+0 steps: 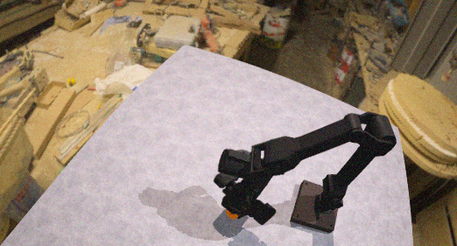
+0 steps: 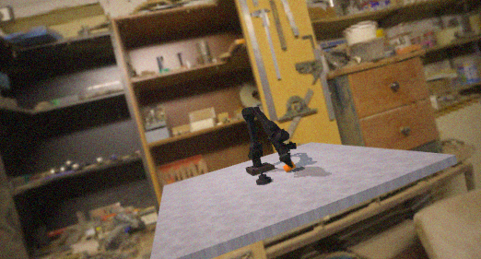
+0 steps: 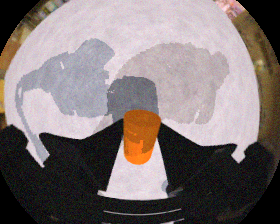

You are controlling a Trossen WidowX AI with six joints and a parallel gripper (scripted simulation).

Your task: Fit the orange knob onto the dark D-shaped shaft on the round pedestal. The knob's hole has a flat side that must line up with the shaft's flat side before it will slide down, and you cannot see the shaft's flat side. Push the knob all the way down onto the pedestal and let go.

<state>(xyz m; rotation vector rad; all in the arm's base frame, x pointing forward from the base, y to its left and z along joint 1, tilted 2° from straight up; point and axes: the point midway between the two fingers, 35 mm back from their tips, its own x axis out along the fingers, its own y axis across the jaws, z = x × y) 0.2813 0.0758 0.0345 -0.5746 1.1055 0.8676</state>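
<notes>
Now: the orange knob 20 mm to the right of my gripper tip and 10 mm behind it. Round my gripper tip: round dark pedestal (210 mm to the right, 10 mm ahead, 10 mm above).
</notes>
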